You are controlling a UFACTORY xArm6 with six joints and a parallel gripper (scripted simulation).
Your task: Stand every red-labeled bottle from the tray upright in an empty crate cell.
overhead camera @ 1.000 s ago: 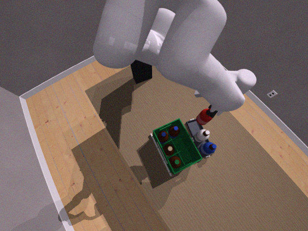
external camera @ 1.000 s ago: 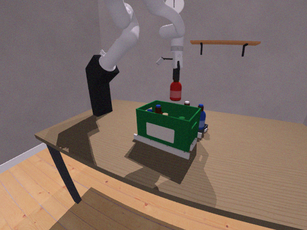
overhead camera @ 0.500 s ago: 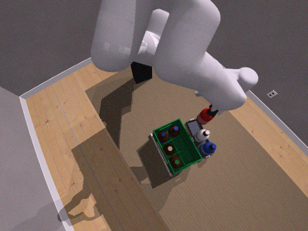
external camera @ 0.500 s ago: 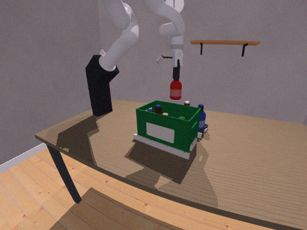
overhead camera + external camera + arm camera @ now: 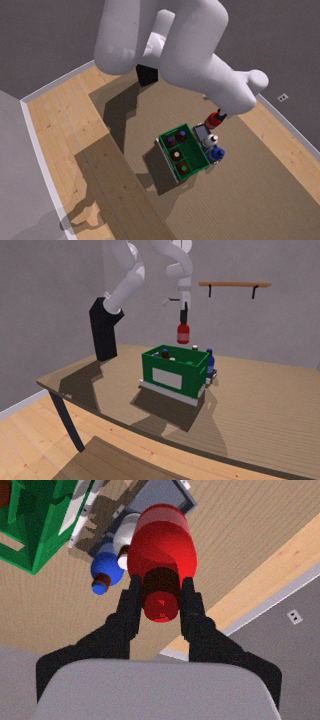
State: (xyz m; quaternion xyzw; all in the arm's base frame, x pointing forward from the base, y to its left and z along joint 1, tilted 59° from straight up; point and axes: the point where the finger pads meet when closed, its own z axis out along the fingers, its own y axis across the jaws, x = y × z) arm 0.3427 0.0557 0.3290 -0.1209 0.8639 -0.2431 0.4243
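Right now the red-labeled bottle is 70 mm below my hand. Also, from my hand: white-labeled bottle (60 mm ahead, 60 mm to the right, 230 mm below); grey tray (60 mm ahead, 60 mm to the right, 300 mm below); blue-labeled bottle (130 mm ahead, 130 mm to the right, 230 mm below).
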